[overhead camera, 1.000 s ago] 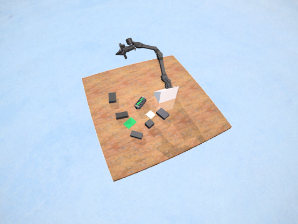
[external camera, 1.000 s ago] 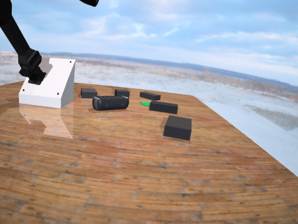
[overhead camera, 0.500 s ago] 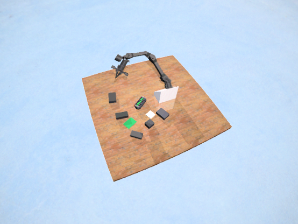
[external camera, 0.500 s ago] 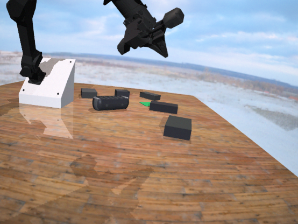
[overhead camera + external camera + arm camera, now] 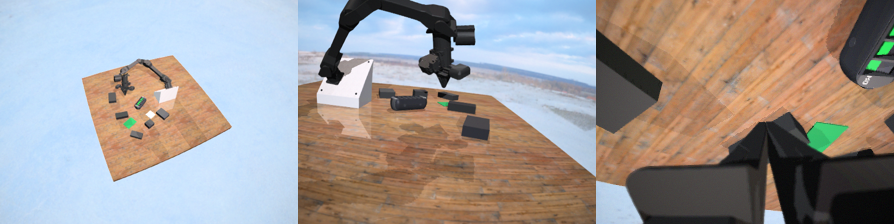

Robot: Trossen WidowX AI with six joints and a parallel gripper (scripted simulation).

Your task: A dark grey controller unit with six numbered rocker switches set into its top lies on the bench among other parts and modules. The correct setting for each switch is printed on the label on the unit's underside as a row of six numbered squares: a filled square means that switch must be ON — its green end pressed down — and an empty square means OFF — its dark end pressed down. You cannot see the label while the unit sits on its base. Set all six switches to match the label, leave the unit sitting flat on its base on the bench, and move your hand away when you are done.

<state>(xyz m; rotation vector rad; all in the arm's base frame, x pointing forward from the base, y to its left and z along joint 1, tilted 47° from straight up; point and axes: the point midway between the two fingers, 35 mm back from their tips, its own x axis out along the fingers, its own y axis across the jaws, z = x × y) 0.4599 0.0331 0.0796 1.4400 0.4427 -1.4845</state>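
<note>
The white tile is 220 mm to the left of my gripper tip, 190 mm behind it and 110 mm below it. From my gripper tip the other things lie so: green tile: 250 mm to the left, 110 mm below, 30 mm ahead; then dark block: 120 mm ahead, 100 mm below, 90 mm to the right.
</note>
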